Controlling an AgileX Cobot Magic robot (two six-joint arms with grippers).
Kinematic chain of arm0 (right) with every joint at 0, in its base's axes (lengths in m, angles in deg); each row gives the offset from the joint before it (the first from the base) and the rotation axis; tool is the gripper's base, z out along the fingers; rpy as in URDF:
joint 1: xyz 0 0 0.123 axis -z
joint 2: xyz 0 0 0 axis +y
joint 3: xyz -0.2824 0 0.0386 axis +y
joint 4: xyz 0.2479 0 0.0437 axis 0.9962 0 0.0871
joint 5: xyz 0 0 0 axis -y
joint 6: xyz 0.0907 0 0.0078 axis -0.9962 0 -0.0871
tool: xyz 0 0 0 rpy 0 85 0
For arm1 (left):
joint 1: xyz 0 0 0.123 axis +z
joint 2: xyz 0 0 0 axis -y
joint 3: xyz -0.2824 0 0.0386 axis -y
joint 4: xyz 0.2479 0 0.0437 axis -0.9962 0 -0.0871
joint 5: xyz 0 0 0 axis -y
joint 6: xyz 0.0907 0 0.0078 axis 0.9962 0 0.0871
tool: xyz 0 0 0 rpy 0 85 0
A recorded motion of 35 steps. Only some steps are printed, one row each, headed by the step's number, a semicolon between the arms.
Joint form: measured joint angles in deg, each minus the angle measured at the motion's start. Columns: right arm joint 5, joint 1, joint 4, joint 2, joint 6, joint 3; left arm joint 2, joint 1, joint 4, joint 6, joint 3, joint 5.
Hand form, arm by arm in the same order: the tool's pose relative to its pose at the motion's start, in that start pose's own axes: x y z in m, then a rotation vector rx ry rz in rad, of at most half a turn. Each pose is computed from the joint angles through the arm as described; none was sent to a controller.
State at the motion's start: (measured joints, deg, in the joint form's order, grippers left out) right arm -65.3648 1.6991 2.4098 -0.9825 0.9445 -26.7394; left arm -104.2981 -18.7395 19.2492 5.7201 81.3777 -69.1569
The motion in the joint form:
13: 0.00 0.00 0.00 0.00 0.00 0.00; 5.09 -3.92 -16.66 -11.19 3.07 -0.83
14: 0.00 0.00 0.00 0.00 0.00 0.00; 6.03 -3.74 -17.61 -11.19 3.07 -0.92
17: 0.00 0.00 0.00 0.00 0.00 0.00; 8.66 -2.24 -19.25 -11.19 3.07 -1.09
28: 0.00 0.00 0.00 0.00 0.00 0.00; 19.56 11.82 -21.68 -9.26 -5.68 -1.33
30: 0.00 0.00 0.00 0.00 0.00 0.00; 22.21 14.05 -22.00 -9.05 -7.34 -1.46
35: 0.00 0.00 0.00 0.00 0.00 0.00; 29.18 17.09 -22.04 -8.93 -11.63 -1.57
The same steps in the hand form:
13: 0.0000 0.0000 0.0000 0.0000 0.0000 0.0000; 0.0067 -0.0123 -0.0394 -0.2548 -0.1126 -0.0003
14: 0.0000 0.0000 0.0000 0.0000 0.0000 0.0000; 0.0090 -0.0115 -0.0457 -0.2694 -0.1285 0.0041
17: 0.0000 0.0000 0.0000 0.0000 0.0000 0.0000; 0.0154 -0.0050 -0.0648 -0.2964 -0.1766 -0.0066
28: 0.0000 0.0000 0.0000 0.0000 0.0000 0.0000; 0.0697 0.0618 -0.1089 -0.3777 -0.2401 -0.1991
30: 0.0000 0.0000 0.0000 0.0000 0.0000 0.0000; 0.0835 0.0683 -0.1172 -0.3907 -0.2589 -0.2305
35: 0.0000 0.0000 0.0000 0.0000 0.0000 0.0000; 0.1168 0.0697 -0.1313 -0.4046 -0.3098 -0.2738

